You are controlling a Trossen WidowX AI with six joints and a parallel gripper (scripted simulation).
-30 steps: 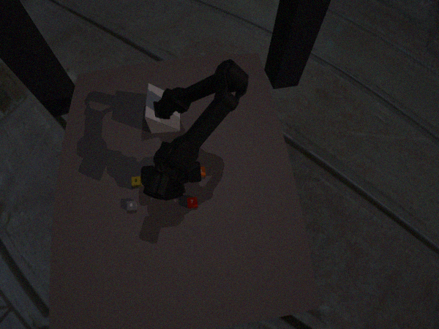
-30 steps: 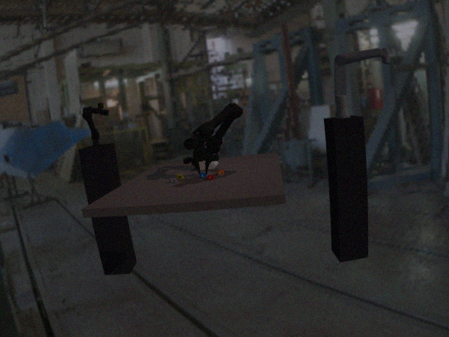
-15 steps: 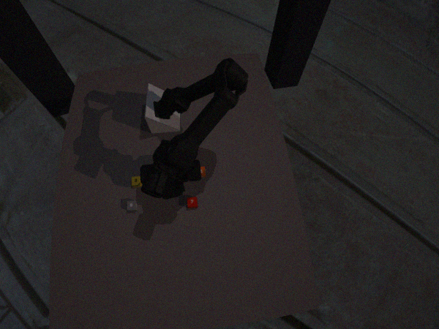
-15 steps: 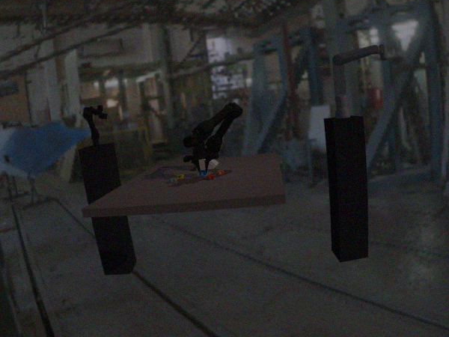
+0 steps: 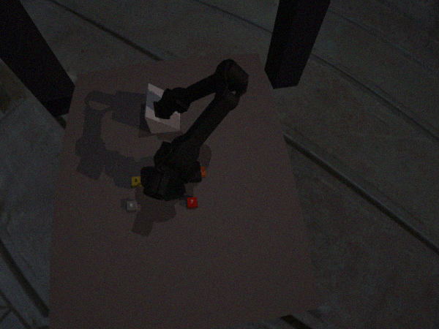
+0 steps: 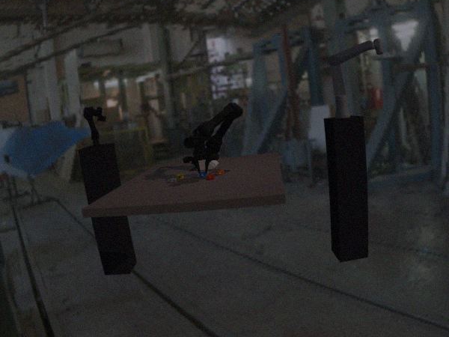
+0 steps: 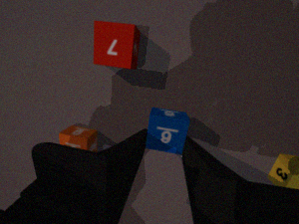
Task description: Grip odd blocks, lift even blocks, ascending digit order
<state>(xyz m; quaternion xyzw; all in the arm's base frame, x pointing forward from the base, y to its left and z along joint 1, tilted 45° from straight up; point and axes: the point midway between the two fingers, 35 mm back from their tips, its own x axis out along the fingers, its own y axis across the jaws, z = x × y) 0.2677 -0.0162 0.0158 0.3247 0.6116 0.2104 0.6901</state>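
Now: gripper tip 80 mm short of the red block, 40 mm to the right of it and 10 mm above it. The rest, counted from my gripper tip: orange block (90 mm to the left, 20 mm behind, 10 mm below); then blue block (10 mm ahead); then yellow block (130 mm to the right, 40 mm behind, 10 mm below).
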